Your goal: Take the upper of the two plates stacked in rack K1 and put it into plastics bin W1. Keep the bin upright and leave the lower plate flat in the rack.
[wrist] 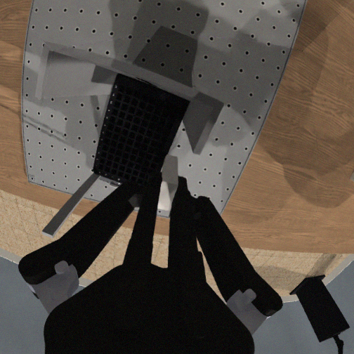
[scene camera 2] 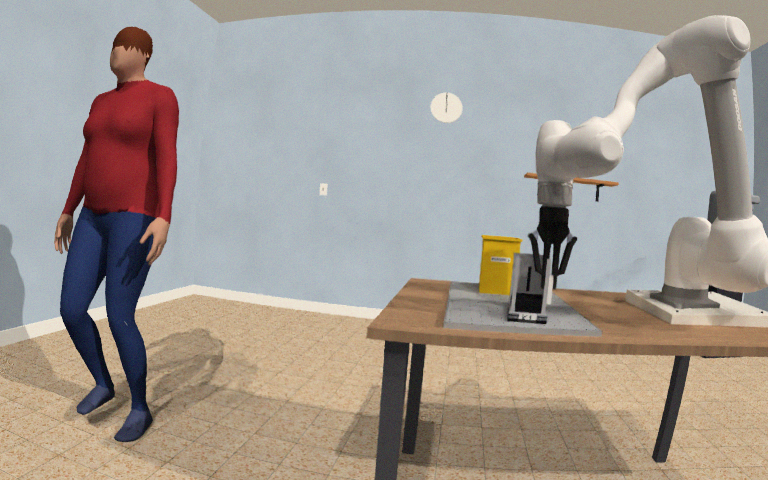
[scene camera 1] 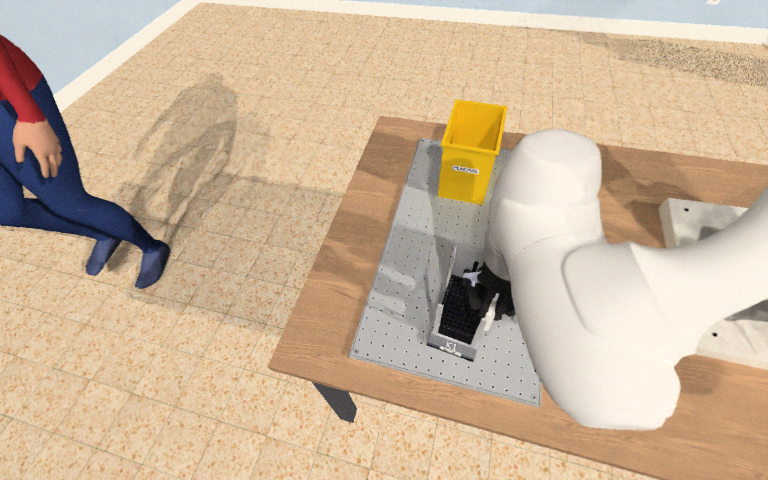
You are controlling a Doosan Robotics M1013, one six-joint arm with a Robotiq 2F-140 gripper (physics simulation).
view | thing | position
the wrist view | my gripper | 168, 165
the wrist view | black gridded plate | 141, 120
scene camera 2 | my gripper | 546, 303
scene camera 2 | yellow plastics bin W1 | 498, 252
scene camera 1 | my gripper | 484, 323
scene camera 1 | yellow plastics bin W1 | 472, 139
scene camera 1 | black gridded plate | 458, 319
